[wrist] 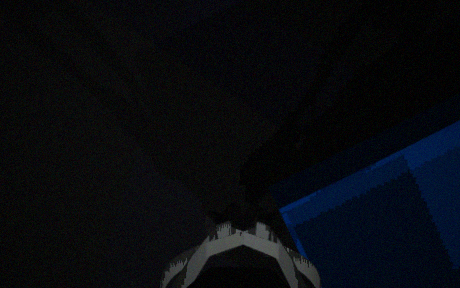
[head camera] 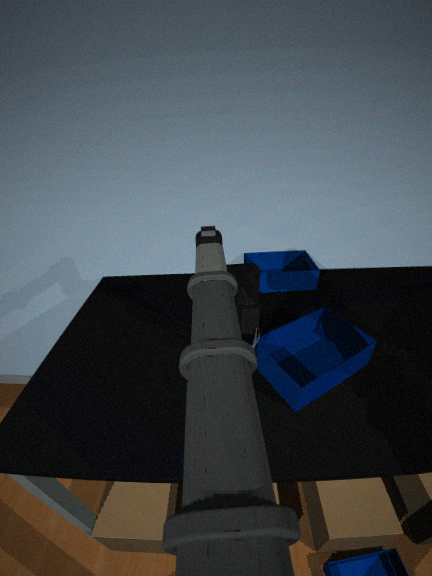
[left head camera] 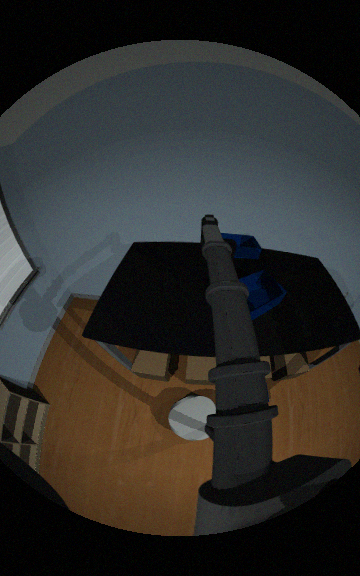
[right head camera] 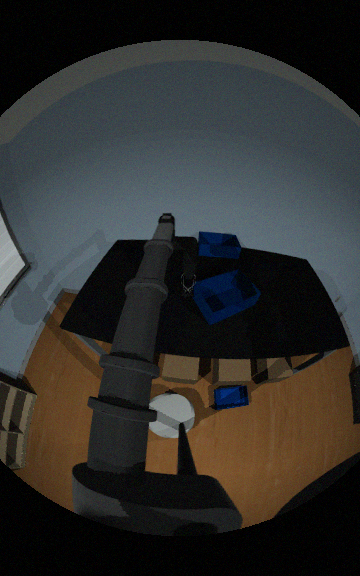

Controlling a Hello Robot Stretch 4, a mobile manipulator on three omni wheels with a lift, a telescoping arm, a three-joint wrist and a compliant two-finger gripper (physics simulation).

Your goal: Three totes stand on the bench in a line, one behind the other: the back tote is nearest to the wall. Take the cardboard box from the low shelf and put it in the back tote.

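Frame: origin at the robot's base, x right, y ahead, z up, level; metres.
Seen in the pictures: gripper, between the fingertips: (wrist: 244,219) (right head camera: 186,297); robot's base, origin of its link: (left head camera: 193,416) (right head camera: 170,414).
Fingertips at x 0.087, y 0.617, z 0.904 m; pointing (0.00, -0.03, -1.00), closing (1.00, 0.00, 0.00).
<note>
Pixels of each thing's top centre, then the offset from my fingertips to it. Level surfaces: height alone.
- back tote, centre of its top: (head camera: 279,260) (right head camera: 218,238) (left head camera: 239,239) dz +0.082, dx +0.227, dy +0.507 m
- second blue tote, centre of its top: (head camera: 315,340) (right head camera: 227,287) (left head camera: 257,287) dz +0.082, dx +0.201, dy +0.002 m
- third blue tote, centre of its top: (right head camera: 232,397) dz -0.832, dx +0.456, dy -0.459 m
- black bench, height of its surface: dz -0.018 m
The back tote (head camera: 292,283) (left head camera: 247,248) (right head camera: 220,250) is blue and stands by the wall at the bench's rear. A second blue tote (head camera: 335,376) (left head camera: 267,302) (right head camera: 220,313) (wrist: 350,215) stands turned at an angle in front of it. A third blue tote (head camera: 365,565) (right head camera: 231,396) shows low down, in front of the bench. Brown cardboard boxes (head camera: 134,512) (left head camera: 151,362) (right head camera: 234,370) lie low under the bench's front edge; which is the task's box I cannot tell. My gripper (right head camera: 188,291) (wrist: 244,219) is shut and empty, above the bench, just left of the angled tote.
The black bench (head camera: 110,400) (left head camera: 150,300) (right head camera: 280,320) spans the view below the arm. My telescoping arm (head camera: 222,425) (left head camera: 235,330) (right head camera: 135,325) reaches over it towards the wall. A round white object (left head camera: 192,417) (right head camera: 172,415) is on the floor. A shelf unit is at far left.
</note>
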